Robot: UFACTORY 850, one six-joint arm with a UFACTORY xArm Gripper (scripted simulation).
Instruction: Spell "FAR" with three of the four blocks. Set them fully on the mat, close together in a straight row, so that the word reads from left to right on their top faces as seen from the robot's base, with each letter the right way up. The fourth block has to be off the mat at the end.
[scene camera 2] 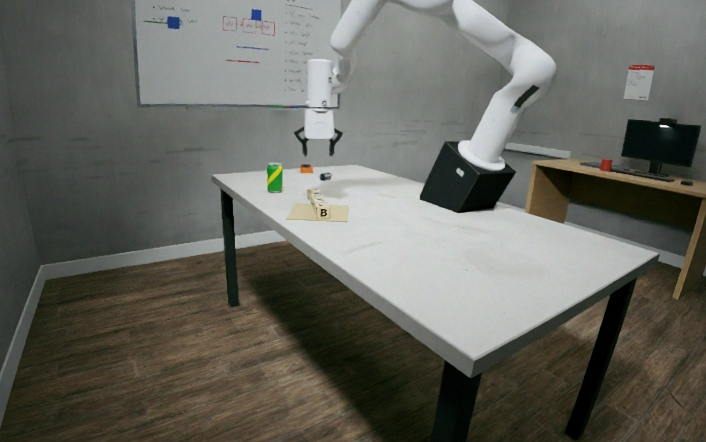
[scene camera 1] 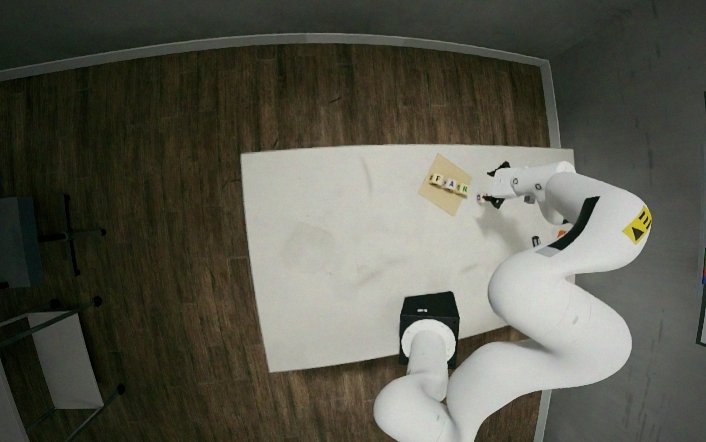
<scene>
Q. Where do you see a tan mat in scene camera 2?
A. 338, 213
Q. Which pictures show the tan mat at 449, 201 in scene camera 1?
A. Scene camera 2 and scene camera 1: all of them.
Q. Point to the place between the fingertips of my gripper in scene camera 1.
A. At 487, 186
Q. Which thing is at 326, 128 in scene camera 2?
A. My gripper.
</scene>
